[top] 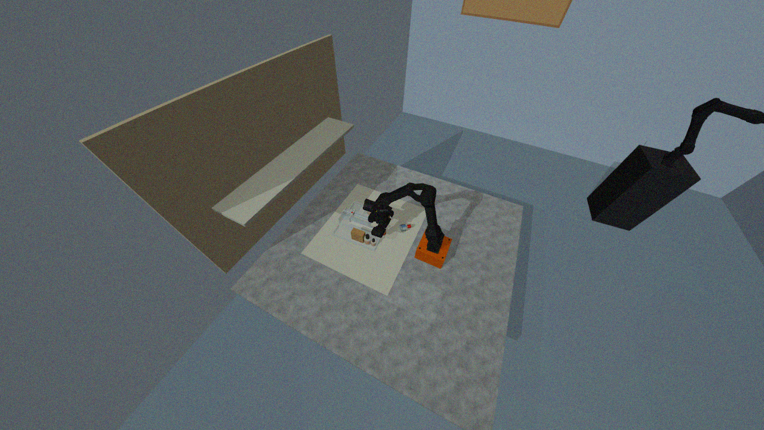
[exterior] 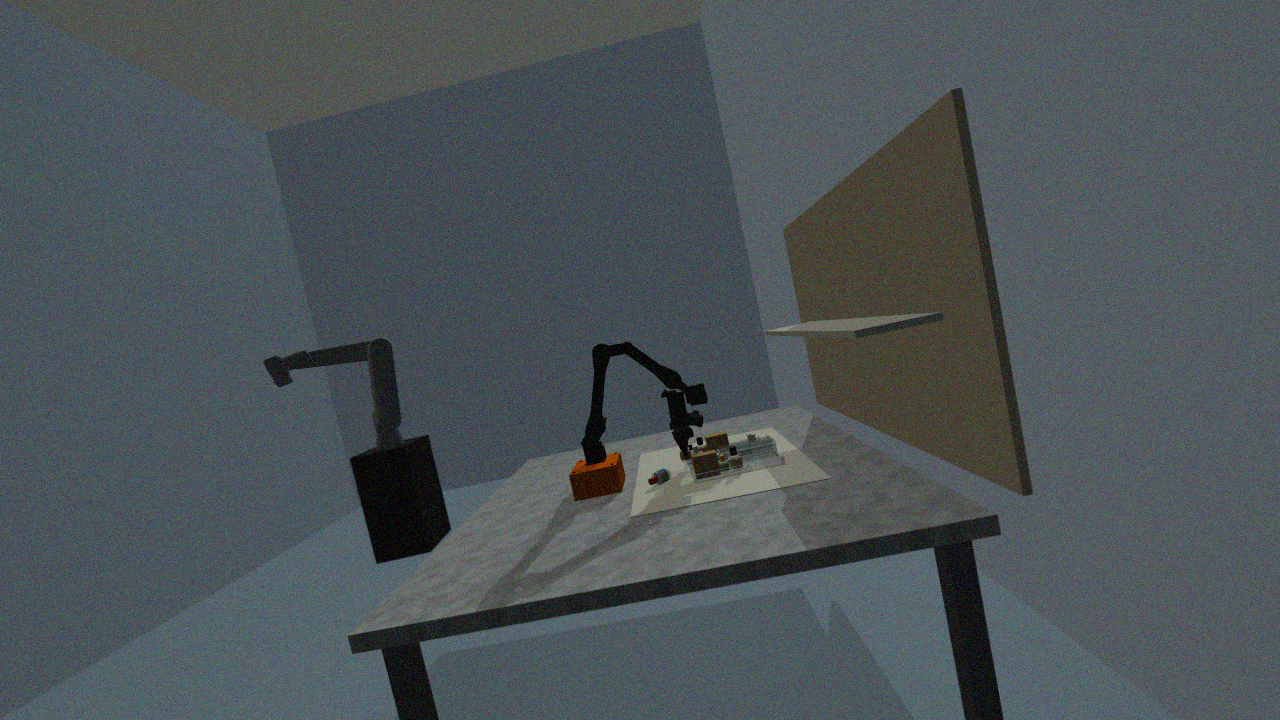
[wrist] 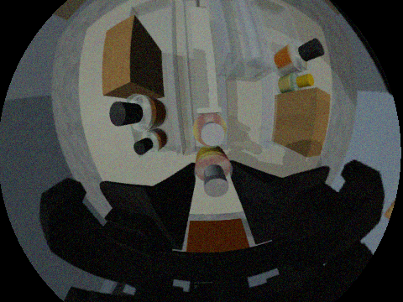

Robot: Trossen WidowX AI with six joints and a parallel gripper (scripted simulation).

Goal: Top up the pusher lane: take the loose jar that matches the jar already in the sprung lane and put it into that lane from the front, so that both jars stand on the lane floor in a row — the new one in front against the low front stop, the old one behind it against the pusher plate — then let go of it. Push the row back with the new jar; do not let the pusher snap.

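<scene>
My gripper tip is 170 mm short of the clear lane, 30 mm to the left of it and 30 mm above it. Also, from my gripper tip: pusher plate 140 mm ahead, 30 mm to the right.
</scene>
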